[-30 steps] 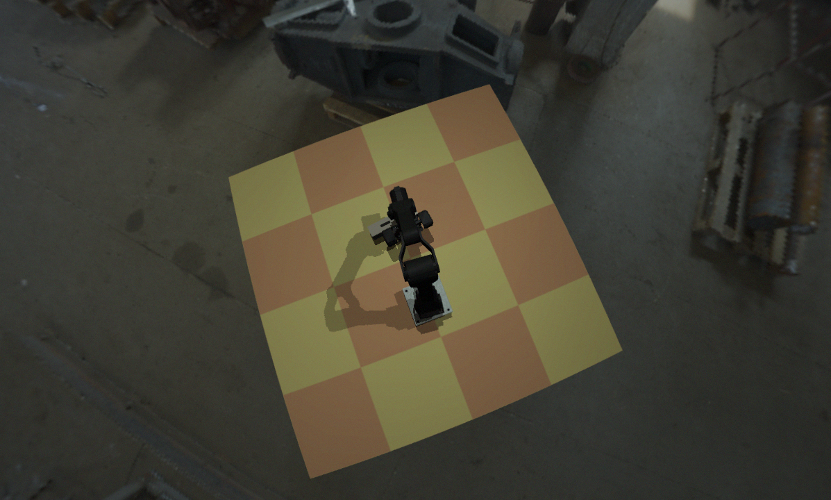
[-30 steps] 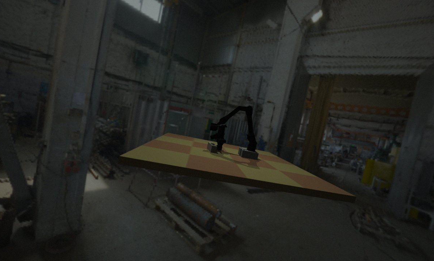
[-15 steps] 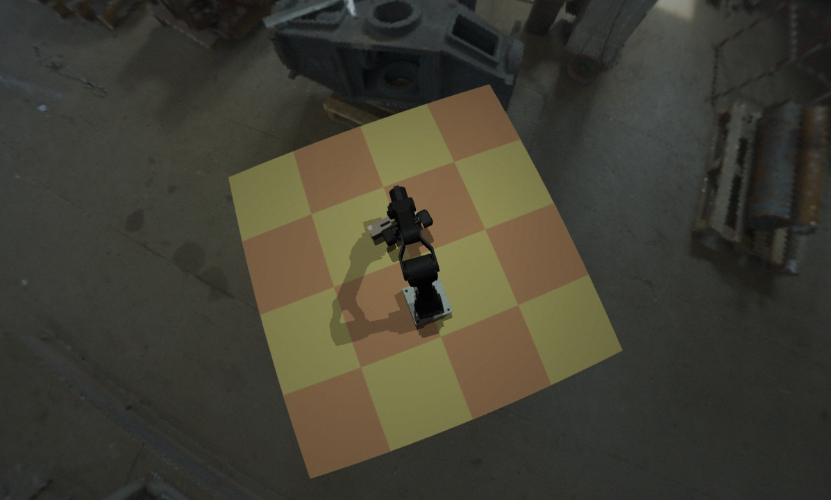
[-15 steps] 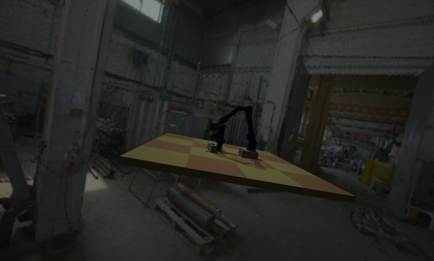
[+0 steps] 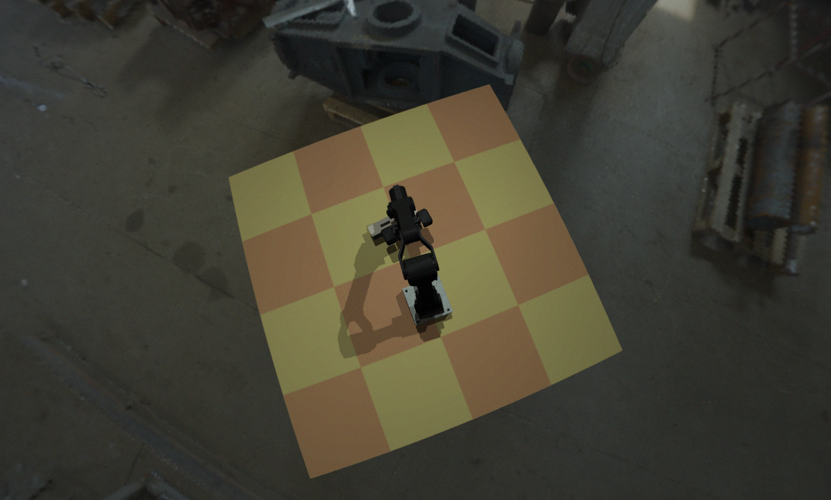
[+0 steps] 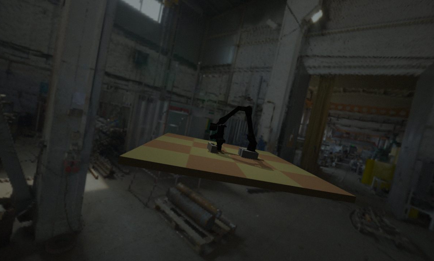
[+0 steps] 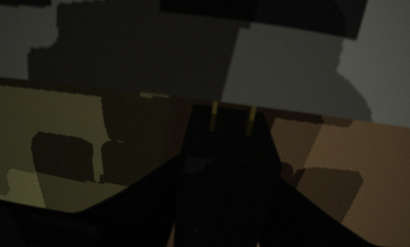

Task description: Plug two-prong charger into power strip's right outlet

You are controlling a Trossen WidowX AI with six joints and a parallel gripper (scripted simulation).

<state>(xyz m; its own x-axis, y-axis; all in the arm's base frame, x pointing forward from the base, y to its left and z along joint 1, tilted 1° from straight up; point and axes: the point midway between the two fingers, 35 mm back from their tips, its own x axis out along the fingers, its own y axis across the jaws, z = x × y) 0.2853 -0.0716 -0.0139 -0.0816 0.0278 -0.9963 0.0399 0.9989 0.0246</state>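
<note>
Now: the black two-prong charger 2 cm ahead of my gripper tip and 1 cm above it.
</note>
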